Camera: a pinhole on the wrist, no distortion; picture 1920 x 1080 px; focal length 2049.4 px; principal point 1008.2 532.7 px. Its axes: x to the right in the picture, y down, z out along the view. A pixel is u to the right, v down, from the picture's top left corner.
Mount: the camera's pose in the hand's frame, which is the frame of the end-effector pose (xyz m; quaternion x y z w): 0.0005 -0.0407 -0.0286 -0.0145 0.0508 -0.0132 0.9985
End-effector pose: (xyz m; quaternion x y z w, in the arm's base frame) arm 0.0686 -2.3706 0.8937 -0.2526 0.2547 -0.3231 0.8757
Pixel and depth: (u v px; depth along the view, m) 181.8 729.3 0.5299
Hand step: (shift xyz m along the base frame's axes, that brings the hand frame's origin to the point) 0.2256 0.2733 0.4107
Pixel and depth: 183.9 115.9 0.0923
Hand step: -0.0015 0.0008 0.0918
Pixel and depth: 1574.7 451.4 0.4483
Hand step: 0.3370 -0.0376 0.2832
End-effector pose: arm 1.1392 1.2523 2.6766 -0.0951 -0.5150 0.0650 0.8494
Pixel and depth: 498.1 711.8 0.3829
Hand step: -0.3453 0.0286 0.1145
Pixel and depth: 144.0 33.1 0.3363
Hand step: -0.3349 -0.0985 0.0772
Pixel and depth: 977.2 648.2 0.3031
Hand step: -0.2293 0.0167 0.1501
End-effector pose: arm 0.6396 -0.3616 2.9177 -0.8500 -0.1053 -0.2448 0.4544
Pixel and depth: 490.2 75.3 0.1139
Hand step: -0.0114 0.1087 -0.0052
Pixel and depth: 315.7 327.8 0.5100
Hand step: 0.0271 0.4563 -0.2415
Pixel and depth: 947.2 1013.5 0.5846
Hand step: 0.2613 0.3877 -0.3149
